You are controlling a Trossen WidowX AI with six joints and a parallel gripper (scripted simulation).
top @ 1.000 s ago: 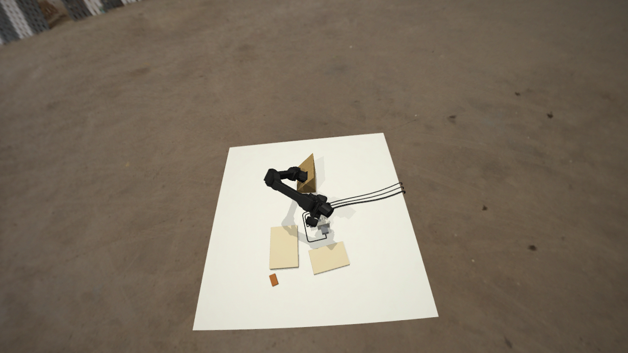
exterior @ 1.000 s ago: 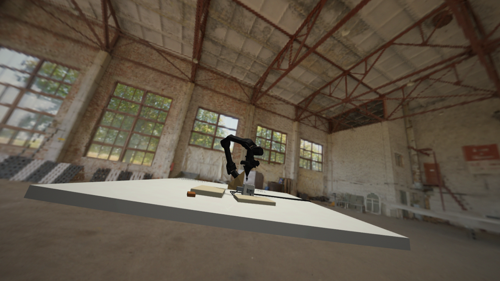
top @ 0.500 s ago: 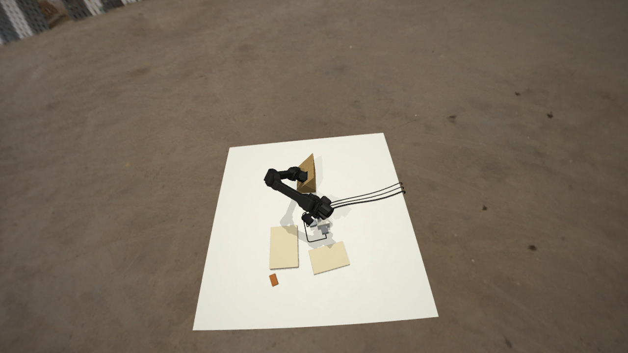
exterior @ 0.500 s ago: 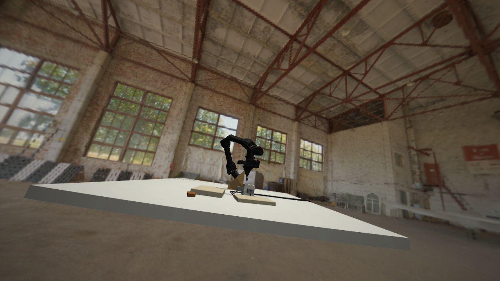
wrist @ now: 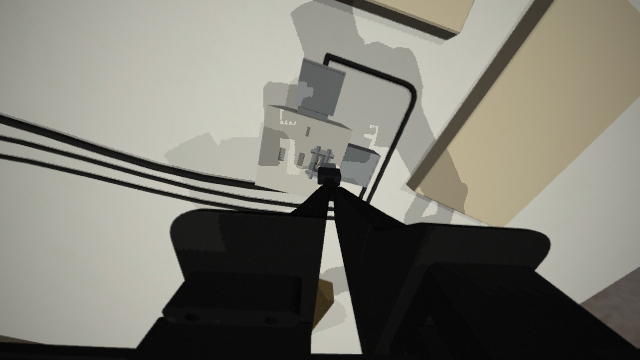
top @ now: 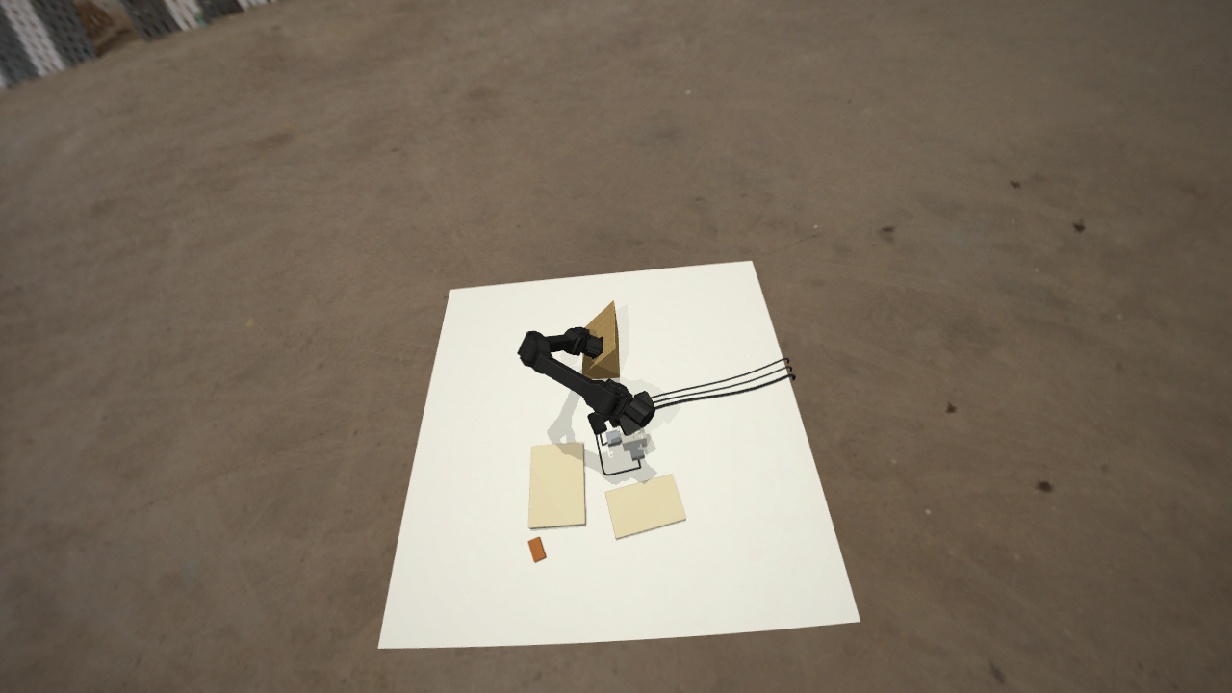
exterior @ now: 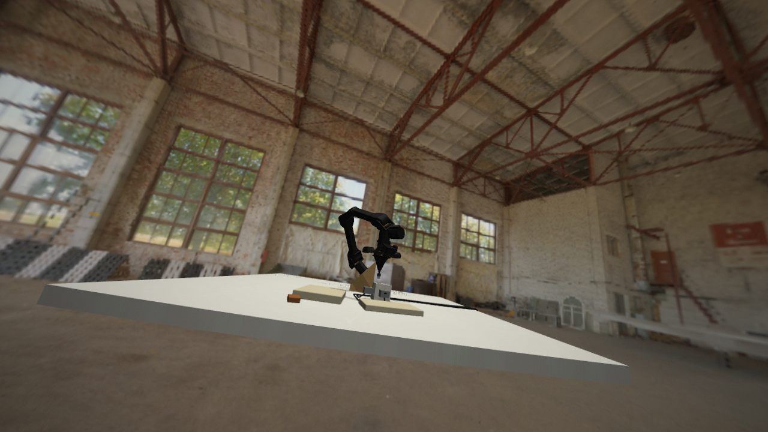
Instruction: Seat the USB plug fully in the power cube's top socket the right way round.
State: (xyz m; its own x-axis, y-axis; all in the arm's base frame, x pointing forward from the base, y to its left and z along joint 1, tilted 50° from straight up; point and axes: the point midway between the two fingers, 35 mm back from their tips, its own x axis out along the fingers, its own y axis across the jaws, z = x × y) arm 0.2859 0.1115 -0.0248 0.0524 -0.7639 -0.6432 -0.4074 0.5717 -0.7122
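The black USB plug lies 2 cm below my gripper tip. Also, from my gripper tip: orange block 34 cm ahead, 26 cm to the right, 13 cm below.
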